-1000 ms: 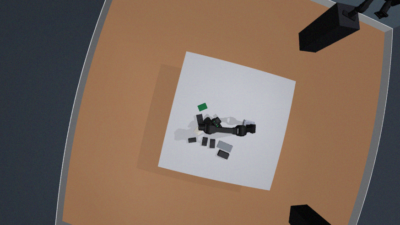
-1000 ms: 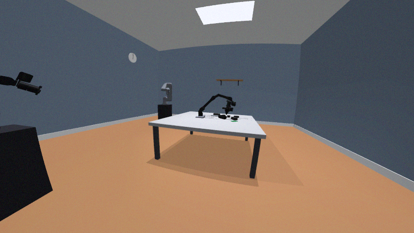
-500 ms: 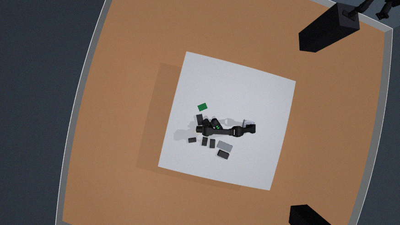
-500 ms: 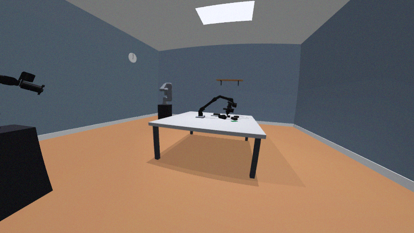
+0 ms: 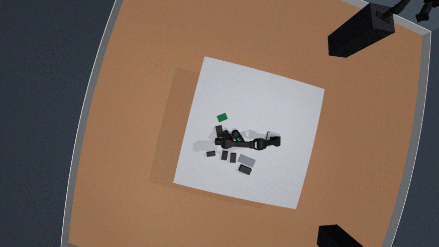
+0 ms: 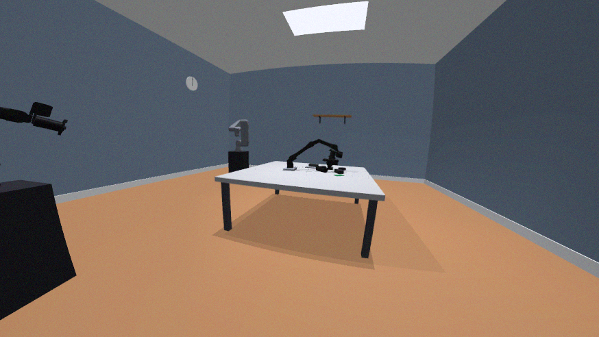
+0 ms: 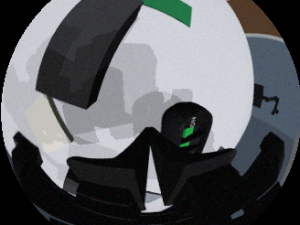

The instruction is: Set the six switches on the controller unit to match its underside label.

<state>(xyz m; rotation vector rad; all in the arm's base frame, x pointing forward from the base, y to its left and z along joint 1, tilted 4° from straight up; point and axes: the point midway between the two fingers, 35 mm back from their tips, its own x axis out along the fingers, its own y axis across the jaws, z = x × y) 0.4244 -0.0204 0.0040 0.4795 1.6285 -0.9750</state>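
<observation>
The cream square is 120 mm ahead of my gripper tip, 80 mm to the left of it and 20 mm below it. From my gripper tip the other things lie so: green card 90 mm ahead, 180 mm to the right, 20 mm below; then grey plate 170 mm behind, 240 mm to the left, 20 mm below.
</observation>
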